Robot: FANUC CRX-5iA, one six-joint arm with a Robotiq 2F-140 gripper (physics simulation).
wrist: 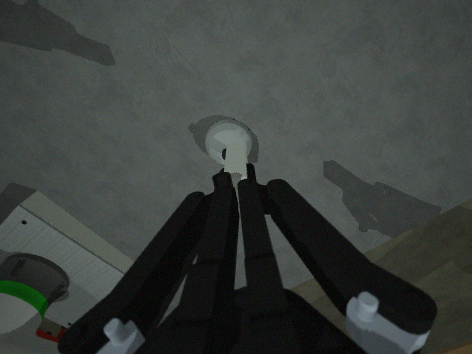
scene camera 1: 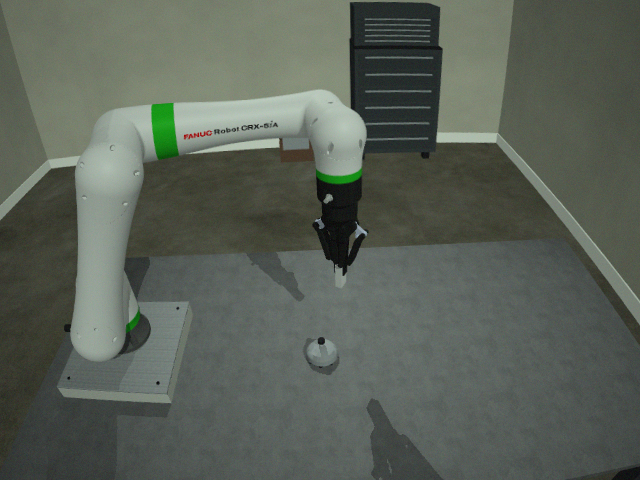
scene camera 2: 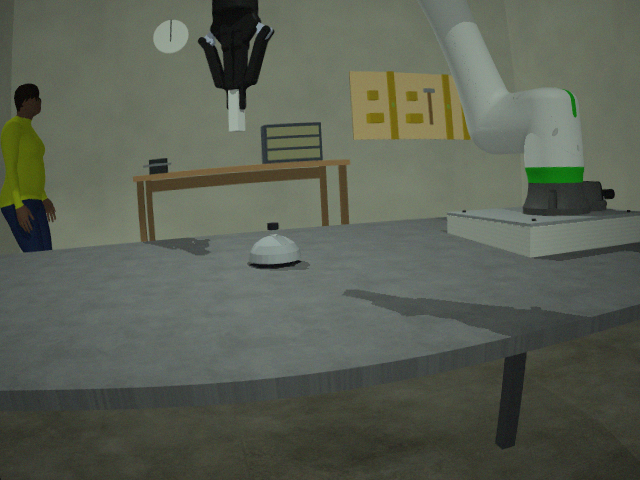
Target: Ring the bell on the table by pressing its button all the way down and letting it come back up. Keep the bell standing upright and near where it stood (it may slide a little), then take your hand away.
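Seen in the pictures: gripper, fingertip midpoint: (wrist: pixel 238 156) (scene camera 1: pixel 340 283) (scene camera 2: pixel 237 131); arm's base at its link origin: (wrist: pixel 37 275) (scene camera 1: pixel 126 333) (scene camera 2: pixel 556 212).
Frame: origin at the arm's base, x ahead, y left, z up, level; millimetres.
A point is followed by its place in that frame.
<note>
The bell (scene camera 1: pixel 322 356) @(x 552, y -63, z -19 mm) (scene camera 2: pixel 273 254) @(x 557, y 6, z -31 mm) (wrist: pixel 216 140) @(x 545, y -9, z -14 mm) is a pale dome standing upright on the grey table (scene camera 1: pixel 465 361) @(x 930, y -82, z -53 mm) (scene camera 2: pixel 129 320) @(x 760, y 242, z -53 mm) (wrist: pixel 300 75) @(x 713, y -15, z -53 mm). Its black button (scene camera 1: pixel 321 340) @(x 551, y -35, z 13 mm) (scene camera 2: pixel 272 225) @(x 552, y -24, z 10 mm) (wrist: pixel 224 154) @(x 548, y -28, z 13 mm) stands raised on top, and the wrist view shows it partly hidden by the pale fingertip. My gripper (scene camera 1: pixel 340 277) @(x 603, y 9, z 163 mm) (scene camera 2: pixel 236 114) @(x 603, y 9, z 163 mm) (wrist: pixel 238 156) @(x 603, y 9, z 163 mm) is shut with nothing between its fingers, pointing straight down. It hangs well above the bell, apart from it. It appears a little right of the button in scene camera 1 and left of it in scene camera 2.
The robot's pale base plate (scene camera 1: pixel 155 351) @(x 106, y -60, z -3 mm) (scene camera 2: pixel 488 232) @(x 166, y -11, z -29 mm) (wrist: pixel 70 240) @(x 165, y 14, z -1 mm) stands on the table, left of the bell in scene camera 1. A dark tool cabinet (scene camera 1: pixel 398 98), a wooden bench (scene camera 2: pixel 242 173) and a person in yellow (scene camera 2: pixel 25 155) are beyond the table.
</note>
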